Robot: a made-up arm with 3 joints.
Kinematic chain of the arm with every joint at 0, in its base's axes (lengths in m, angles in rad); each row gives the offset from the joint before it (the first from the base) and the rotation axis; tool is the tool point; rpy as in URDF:
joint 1: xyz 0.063 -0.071 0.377 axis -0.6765 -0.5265 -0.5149
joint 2: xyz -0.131 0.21 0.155 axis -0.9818 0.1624 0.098
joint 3: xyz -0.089 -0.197 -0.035 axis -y
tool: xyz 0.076 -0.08 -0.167 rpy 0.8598 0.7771 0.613
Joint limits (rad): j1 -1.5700..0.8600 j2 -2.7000..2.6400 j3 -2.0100..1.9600
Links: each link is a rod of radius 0.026 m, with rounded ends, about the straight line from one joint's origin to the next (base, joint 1, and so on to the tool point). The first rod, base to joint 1, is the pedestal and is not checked.
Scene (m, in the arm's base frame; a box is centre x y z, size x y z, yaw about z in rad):
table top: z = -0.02
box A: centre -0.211 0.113 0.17 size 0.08 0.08 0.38 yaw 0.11
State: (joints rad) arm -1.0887 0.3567 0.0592
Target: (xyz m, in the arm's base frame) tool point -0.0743 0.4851 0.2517
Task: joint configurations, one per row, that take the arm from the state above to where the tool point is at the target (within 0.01 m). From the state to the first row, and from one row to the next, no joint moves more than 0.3 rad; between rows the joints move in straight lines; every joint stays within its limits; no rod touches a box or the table.
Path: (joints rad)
1: -1.1716 0.0600 0.0859
2: -1.2545 -0.2368 0.1127
3: -1.3374 -0.5335 0.1394
4: -1.4203 -0.8303 0.1661
5: -1.1436 -1.0311 -0.0266
6: -0.8669 -1.2319 -0.2194
7: -0.5902 -1.4327 -0.4121
8: -0.3135 -1.6335 -0.6049
9: -0.0368 -1.8343 -0.7976
10: 0.2399 -2.0352 -0.9904

